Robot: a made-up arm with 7 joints.
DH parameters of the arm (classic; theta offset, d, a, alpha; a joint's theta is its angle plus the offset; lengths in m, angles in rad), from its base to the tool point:
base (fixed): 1.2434 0 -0.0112 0
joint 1: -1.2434 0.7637 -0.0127 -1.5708
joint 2: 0 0.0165 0.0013 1.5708
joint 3: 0 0.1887 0.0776 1.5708
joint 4: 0 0.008 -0.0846 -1.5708
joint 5: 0 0.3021 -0.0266 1.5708
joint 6: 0 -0.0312 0.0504 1.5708
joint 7: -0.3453 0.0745 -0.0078 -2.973
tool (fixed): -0.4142 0.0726 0 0
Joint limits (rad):
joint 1: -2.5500..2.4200
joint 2: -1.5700..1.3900
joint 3: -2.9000..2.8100
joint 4: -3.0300..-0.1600
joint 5: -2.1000..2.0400
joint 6: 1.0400..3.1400
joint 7: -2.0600..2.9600
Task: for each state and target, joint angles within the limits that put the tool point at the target. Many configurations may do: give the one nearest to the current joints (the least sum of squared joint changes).
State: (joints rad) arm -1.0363 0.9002 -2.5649 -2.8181 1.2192 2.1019 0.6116
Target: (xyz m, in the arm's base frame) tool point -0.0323 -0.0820 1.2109
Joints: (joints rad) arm -0.9384 1.3616 -2.8573 -2.0417 1.1621 2.1461 0.6154
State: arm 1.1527 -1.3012 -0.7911 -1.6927 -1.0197 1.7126 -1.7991
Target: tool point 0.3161 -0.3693 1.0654
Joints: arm 1.6840 -1.3819 -1.0298 -1.1128 -0.8123 1.7882 -1.7621
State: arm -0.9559 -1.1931 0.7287 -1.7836 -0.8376 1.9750 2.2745
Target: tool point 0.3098 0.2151 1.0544
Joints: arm -1.1300 -1.1083 0.8821 -1.8228 -0.8278 1.9780 2.2898
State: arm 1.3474 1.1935 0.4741 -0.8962 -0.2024 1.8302 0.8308
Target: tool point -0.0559 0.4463 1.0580
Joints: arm 1.4994 0.8730 0.5156 -0.3714 -0.2341 1.8523 0.8834
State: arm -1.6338 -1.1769 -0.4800 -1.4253 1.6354 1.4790 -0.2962
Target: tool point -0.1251 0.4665 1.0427
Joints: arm -1.7284 -1.5545 -0.5793 -1.0803 1.6126 1.5019 -0.3169
